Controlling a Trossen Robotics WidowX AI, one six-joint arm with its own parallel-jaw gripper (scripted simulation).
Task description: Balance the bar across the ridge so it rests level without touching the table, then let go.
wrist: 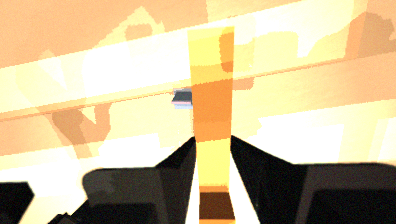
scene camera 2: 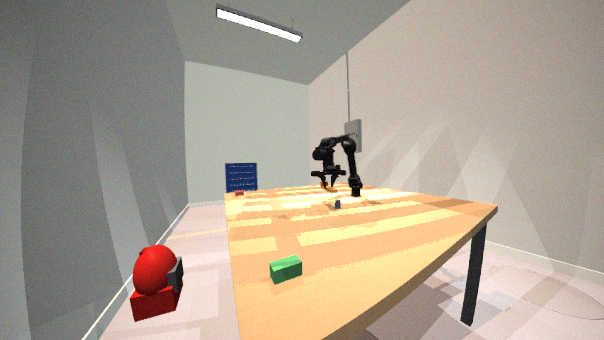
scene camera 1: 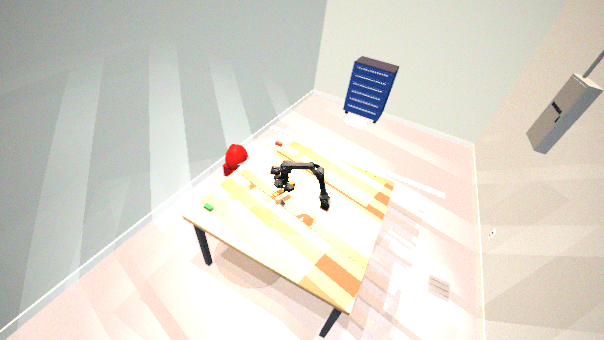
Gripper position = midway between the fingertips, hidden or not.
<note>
The gripper [wrist: 212,139] carries an orange-yellow bar. Also in view: a green block [scene camera 2: 285,269].
The wrist view does not show the green block: it is out of frame.
</note>
